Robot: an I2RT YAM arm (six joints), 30 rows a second.
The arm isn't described. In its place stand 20 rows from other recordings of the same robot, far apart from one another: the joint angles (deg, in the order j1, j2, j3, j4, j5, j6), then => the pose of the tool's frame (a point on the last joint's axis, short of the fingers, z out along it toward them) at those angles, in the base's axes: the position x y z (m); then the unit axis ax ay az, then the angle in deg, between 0 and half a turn.
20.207, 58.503, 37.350, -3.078, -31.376, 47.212 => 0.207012 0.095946 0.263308 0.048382 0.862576 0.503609 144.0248
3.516, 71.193, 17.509, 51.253, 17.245, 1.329 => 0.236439 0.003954 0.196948 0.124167 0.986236 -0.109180 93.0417
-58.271, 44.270, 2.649, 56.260, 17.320, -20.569 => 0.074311 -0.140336 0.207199 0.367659 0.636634 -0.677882 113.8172
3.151, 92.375, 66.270, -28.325, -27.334, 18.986 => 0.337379 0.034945 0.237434 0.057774 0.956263 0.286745 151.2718
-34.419, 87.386, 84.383, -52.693, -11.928, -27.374 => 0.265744 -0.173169 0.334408 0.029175 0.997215 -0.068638 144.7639
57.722, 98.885, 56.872, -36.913, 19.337, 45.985 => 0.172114 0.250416 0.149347 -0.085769 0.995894 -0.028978 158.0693
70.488, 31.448, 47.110, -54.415, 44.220, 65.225 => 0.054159 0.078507 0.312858 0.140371 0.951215 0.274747 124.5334
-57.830, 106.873, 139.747, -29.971, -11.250, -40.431 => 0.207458 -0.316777 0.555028 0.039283 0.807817 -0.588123 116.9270
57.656, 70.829, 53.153, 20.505, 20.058, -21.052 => 0.166677 0.240388 0.350940 -0.476182 0.865161 0.157314 88.7301
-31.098, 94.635, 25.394, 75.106, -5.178, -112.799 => 0.252685 -0.148665 0.179995 -0.479466 0.501406 -0.720211 150.0289
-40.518, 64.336, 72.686, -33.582, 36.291, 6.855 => 0.162866 -0.166907 0.402623 0.521184 0.732605 -0.437787 131.4648
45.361, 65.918, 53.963, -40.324, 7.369, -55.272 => 0.165744 0.161349 0.276012 -0.752064 0.652463 -0.093233 143.1409
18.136, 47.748, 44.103, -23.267, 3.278, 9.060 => 0.179754 0.056736 0.303635 -0.061187 0.991397 0.115711 118.1372
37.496, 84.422, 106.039, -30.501, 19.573, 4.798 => 0.250240 0.176957 0.505681 -0.136880 0.979954 0.144754 99.7894
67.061, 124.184, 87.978, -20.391, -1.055, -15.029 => 0.179381 0.425531 0.144096 -0.652381 0.745123 0.138530 150.5255
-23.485, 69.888, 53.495, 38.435, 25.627, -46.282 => 0.250245 -0.125520 0.389636 0.090087 0.708223 -0.700218 107.3431
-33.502, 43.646, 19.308, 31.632, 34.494, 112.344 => 0.138486 -0.115846 0.262533 0.909710 -0.037361 0.413560 94.5938
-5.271, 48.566, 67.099, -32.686, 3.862, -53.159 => 0.163796 -0.017519 0.419410 -0.353225 0.855324 -0.379015 116.9126
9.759, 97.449, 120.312, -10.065, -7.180, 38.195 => 0.357258 0.065961 0.549964 0.147084 0.858275 0.491661 91.6590
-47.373, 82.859, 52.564, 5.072, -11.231, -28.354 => 0.226908 -0.236289 0.257255 0.098824 0.949728 -0.297071 123.7268
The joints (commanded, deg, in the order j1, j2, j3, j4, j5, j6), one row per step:
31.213, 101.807, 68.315, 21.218, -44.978, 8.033
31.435, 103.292, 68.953, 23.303, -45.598, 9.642
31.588, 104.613, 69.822, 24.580, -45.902, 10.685
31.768, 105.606, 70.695, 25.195, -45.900, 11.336
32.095, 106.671, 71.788, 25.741, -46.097, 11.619
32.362, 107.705, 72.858, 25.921, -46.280, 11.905
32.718, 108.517, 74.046, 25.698, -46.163, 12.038
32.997, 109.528, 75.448, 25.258, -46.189, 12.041
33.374, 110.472, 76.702, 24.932, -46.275, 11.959
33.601, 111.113, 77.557, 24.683, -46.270, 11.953
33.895, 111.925, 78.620, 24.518, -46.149, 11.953
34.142, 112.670, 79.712, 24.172, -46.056, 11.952
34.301, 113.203, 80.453, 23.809, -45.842, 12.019
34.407, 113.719, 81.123, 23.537, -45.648, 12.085
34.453, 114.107, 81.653, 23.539, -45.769, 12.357
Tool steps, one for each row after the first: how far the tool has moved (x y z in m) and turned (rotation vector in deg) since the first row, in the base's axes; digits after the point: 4 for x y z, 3 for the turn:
0.0037, 0.0044, -0.0028, 1.103, 0.561, 0.600
0.0075, 0.0082, -0.0047, 1.802, 0.897, 0.918
0.0105, 0.0116, -0.0056, 2.196, 1.106, 1.018
0.0131, 0.0162, -0.0058, 2.578, 0.917, 1.514
0.0158, 0.0204, -0.0067, 2.771, 1.036, 1.930
0.0178, 0.0248, -0.0061, 2.861, 1.031, 2.157
0.0207, 0.0293, -0.0061, 2.836, 1.085, 2.460
0.0227, 0.0341, -0.0063, 2.818, 1.037, 2.932
0.0242, 0.0372, -0.0065, 2.796, 1.066, 3.154
0.0261, 0.0412, -0.0067, 2.825, 0.988, 3.331
0.0281, 0.0448, -0.0066, 2.812, 0.982, 3.486
0.0295, 0.0473, -0.0070, 2.714, 1.159, 3.421
0.0311, 0.0492, -0.0075, 2.639, 1.304, 3.324
0.0323, 0.0506, -0.0074, 2.783, 1.462, 3.458

